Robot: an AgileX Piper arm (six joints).
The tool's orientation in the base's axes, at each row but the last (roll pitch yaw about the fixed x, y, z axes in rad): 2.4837, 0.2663, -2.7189; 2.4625, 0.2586, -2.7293; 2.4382, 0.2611, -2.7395; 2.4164, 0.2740, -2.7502; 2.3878, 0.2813, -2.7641; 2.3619, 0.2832, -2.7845; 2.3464, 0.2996, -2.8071; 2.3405, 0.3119, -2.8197; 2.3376, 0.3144, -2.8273
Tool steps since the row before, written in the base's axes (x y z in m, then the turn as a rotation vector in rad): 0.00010, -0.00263, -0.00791, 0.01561, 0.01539, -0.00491; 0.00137, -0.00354, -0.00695, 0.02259, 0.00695, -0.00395; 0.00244, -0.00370, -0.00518, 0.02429, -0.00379, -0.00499; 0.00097, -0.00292, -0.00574, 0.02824, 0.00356, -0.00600; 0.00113, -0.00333, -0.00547, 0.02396, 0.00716, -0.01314; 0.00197, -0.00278, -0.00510, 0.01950, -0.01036, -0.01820; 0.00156, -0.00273, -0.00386, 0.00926, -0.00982, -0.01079; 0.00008, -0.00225, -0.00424, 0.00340, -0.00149, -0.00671; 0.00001, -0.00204, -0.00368, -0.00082, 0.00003, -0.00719
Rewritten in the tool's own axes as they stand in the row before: 0.00303, -0.00644, 0.00434, -0.01853, -0.00016, 0.01269; 0.00194, -0.00714, 0.00281, -0.02169, -0.00826, 0.00596; 0.00057, -0.00670, 0.00115, -0.01887, -0.01651, -0.00062; 0.00176, -0.00592, 0.00206, -0.02481, -0.01436, 0.00492; 0.00169, -0.00612, 0.00139, -0.02029, -0.01496, 0.01276; 0.00059, -0.00596, 0.00134, -0.00898, -0.02691, 0.00372; 0.00059, -0.00492, 0.00049, -0.00209, -0.01715, -0.00043; 0.00191, -0.00426, 0.00112, -0.00056, -0.00693, 0.00325; 0.00173, -0.00373, 0.00090, 0.00296, -0.00456, 0.00478
